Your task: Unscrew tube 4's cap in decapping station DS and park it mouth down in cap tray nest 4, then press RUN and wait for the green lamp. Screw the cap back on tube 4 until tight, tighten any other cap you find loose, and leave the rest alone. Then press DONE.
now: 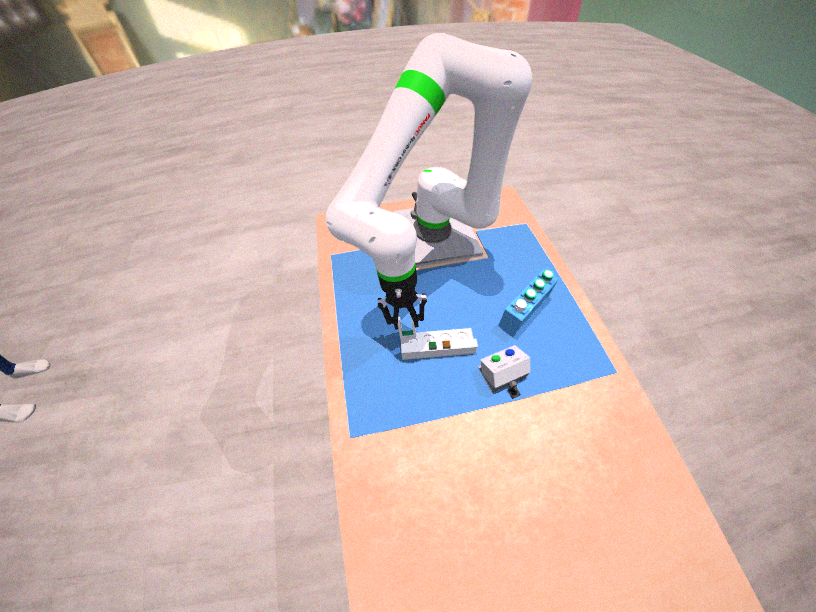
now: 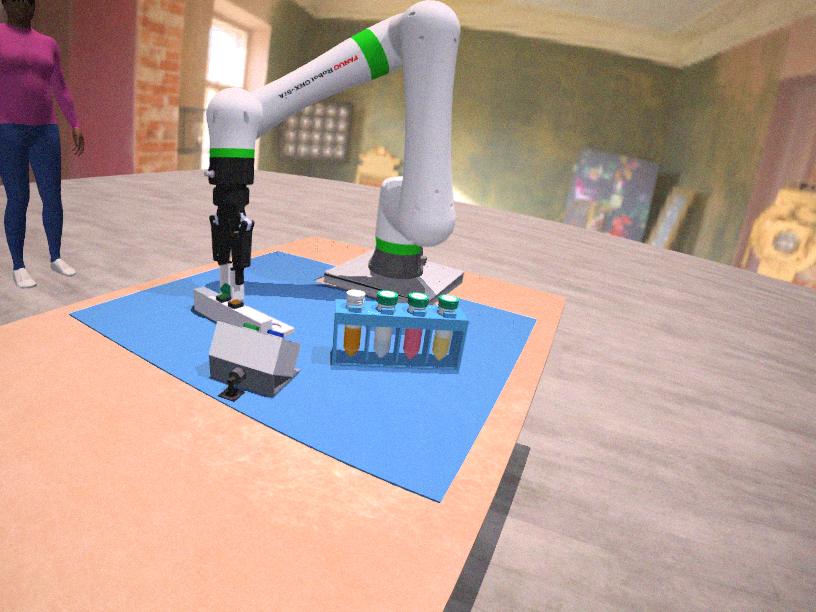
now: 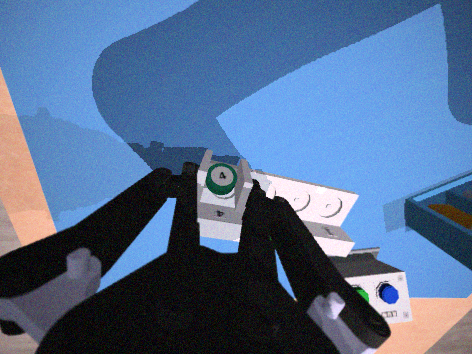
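Where they show: gripper, between the fingertips: (image 1: 408, 332) (image 2: 232, 298) (image 3: 223, 166); arm's base, origin of its link: (image 1: 432, 229) (image 2: 395, 268).
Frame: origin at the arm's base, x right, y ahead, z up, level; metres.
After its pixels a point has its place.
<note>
My gripper (image 1: 403, 321) {x 0.227, y 0.400, z -0.016 m} (image 2: 230, 289) {x 0.227, y 0.400, z -0.016 m} (image 3: 223, 166) {x 0.227, y 0.400, z -0.016 m} points straight down at the left end of the white cap tray (image 1: 454, 349) {x 0.120, y 0.510, z 0.010 m} (image 2: 205, 302) {x 0.225, y 0.485, z 0.001 m} (image 3: 312, 201) {x 0.103, y 0.454, z -0.017 m}. It is shut on the green cap (image 3: 220, 177) {x 0.231, y 0.404, z 0.008 m} marked 4, which sits number up and mouth down between the grey finger pads. The cap is right over the tray end labelled 4; I cannot tell whether it rests in the nest. In the blue tube rack (image 1: 510, 321) {x -0.068, y 0.487, z 0.031 m} (image 2: 398, 362) {x -0.176, y 0.449, z -0.024 m}, tube 4 (image 1: 520, 305) {x -0.090, y 0.477, z 0.091 m} (image 2: 355, 299) {x -0.102, y 0.485, z 0.085 m} shows a bare white top, and the other three tubes carry green caps.
A white control box (image 1: 504, 368) {x 0.028, y 0.624, z 0.054 m} (image 2: 253, 355) {x -0.016, y 0.639, z 0.026 m} (image 3: 375, 274) {x -0.002, y 0.562, z 0.020 m} with a green button (image 3: 361, 293) {x 0.029, y 0.576, z 0.038 m} and a blue button (image 1: 510, 352) {x -0.014, y 0.584, z 0.044 m} (image 3: 388, 293) {x -0.011, y 0.577, z 0.040 m} stands in front of the tray. Everything sits on a blue mat (image 1: 408, 401) {x 0.290, y 0.602, z -0.028 m} (image 2: 368, 421) {x -0.197, y 0.626, z -0.028 m}. A person (image 2: 29, 131) stands far off.
</note>
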